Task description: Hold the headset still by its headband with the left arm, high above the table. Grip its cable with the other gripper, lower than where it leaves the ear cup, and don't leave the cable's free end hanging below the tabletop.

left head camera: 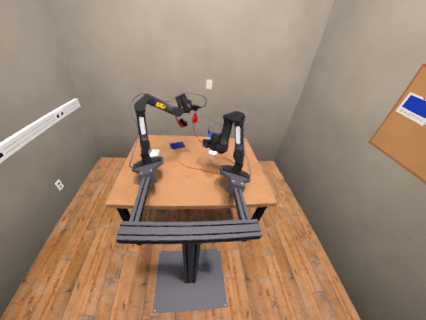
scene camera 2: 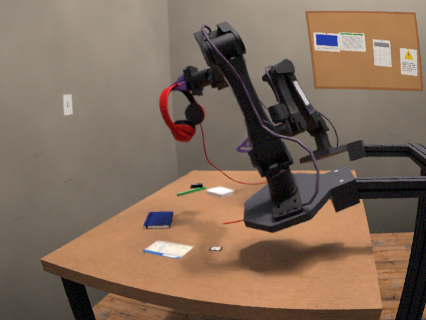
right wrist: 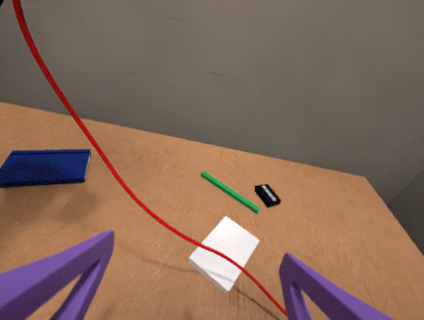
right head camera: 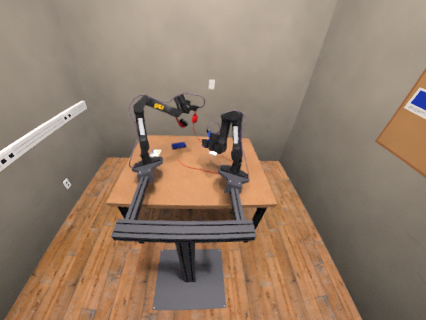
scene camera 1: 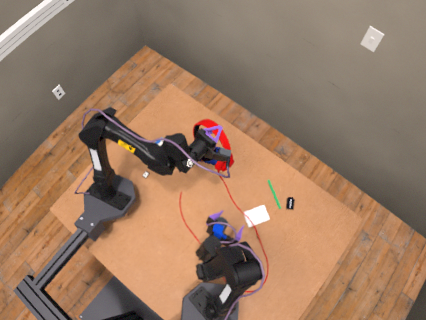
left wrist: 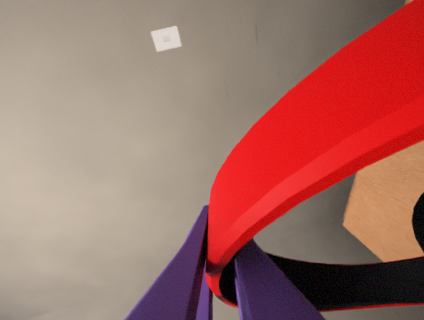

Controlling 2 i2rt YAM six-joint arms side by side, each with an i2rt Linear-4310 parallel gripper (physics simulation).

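The red headset hangs high above the table by its headband, ear cups down. My left gripper is shut on the headband. The red cable drops from an ear cup and curves over the table. In the right wrist view it crosses beyond the fingertips and meets the lower part of the finger at the right. Its free end lies on the tabletop in scene camera 1. My right gripper is open, near the cable, holding nothing.
A white block, a green stick and a small black box lie on the table. A blue notebook, a paper card and a small white chip also lie there.
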